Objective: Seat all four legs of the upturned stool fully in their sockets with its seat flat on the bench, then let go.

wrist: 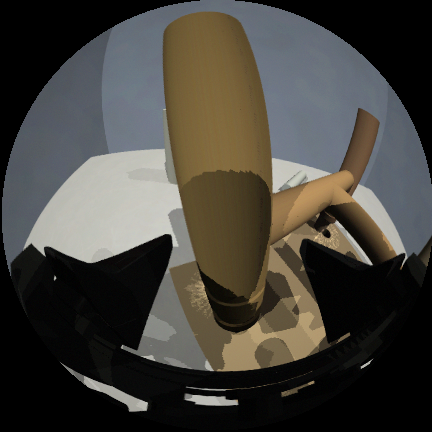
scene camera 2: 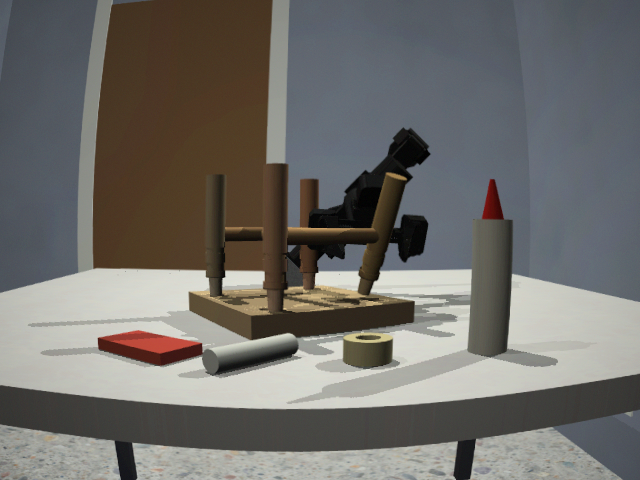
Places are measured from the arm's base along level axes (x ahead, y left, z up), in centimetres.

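Where they show: gripper, fingertip midpoint: (wrist: 239, 244) (scene camera 2: 375, 258); arm's base, link origin: (scene camera 2: 296, 263).
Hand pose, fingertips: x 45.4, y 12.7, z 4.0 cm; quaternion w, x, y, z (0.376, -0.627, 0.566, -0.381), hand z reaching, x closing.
Each offset is from my fingertips to the centre of the thing. "spot": to the spot under its first point. Level surfaces: height alone.
The upturned stool's seat (scene camera 2: 330, 325) (wrist: 192, 320) lies flat on the bench. A tan leg {dx -1.9, dy +0.9, dz +3.1 cm} (scene camera 2: 381, 227) (wrist: 220, 125) leans outward, its narrow foot at the seat's right corner in the scene view. The dark brown leg {spot: dx -4.3, dy -23.9, dz +5.8 cm} (scene camera 2: 215, 217), the front reddish leg {spot: dx +10.3, dy -13.5, dz +5.6 cm} (scene camera 2: 275, 217) (wrist: 362, 142) and the back reddish leg {spot: dx -14.9, dy -9.6, dz +9.4 cm} (scene camera 2: 309, 196) look upright, with narrow lower ends showing above the seat. Stretchers {spot: dx +4.9, dy -6.6, dz +3.3 cm} (scene camera 2: 330, 235) (wrist: 305, 200) join the legs. My gripper (scene camera 2: 371, 245) (wrist: 239, 244) is open and holds nothing; in the wrist view the tan leg stands large between its spread fingers. The tan leg's socket is hidden.
On the bench {dz -9.5 cm} (scene camera 2: 429, 377) in front of the stool lie a red block {dx +22.7, dy -27.4, dz -8.9 cm} (scene camera 2: 149, 347), a pale cylinder {dx +25.1, dy -15.0, dz -8.3 cm} (scene camera 2: 250, 353) (wrist: 293, 181) and a tan ring {dx +23.4, dy -3.0, dz -8.2 cm} (scene camera 2: 351, 352). A grey bottle with a red tip {dx +21.2, dy +11.4, dz +0.3 cm} (scene camera 2: 490, 289) stands at the right.
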